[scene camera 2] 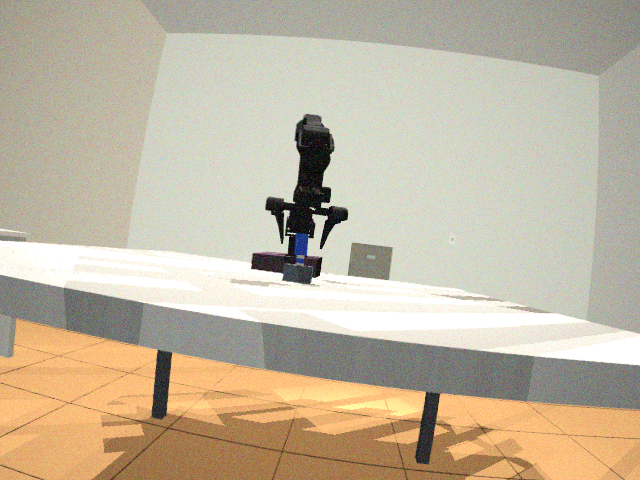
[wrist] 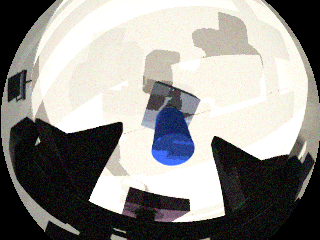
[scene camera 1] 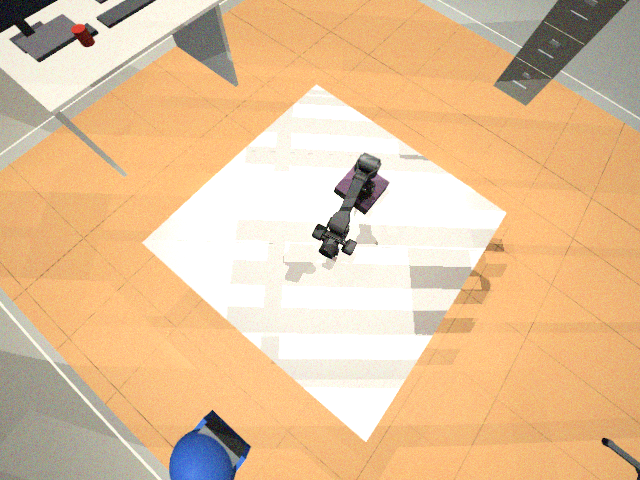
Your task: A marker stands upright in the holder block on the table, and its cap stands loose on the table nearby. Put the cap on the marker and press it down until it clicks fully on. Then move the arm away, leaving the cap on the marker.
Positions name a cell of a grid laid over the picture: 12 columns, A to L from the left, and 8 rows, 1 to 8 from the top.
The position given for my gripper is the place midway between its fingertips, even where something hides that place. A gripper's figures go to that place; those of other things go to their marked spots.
My gripper (wrist: G5): 0.10 m from the lens. A blue cap (wrist: G5) is 0.07 m from the lens.
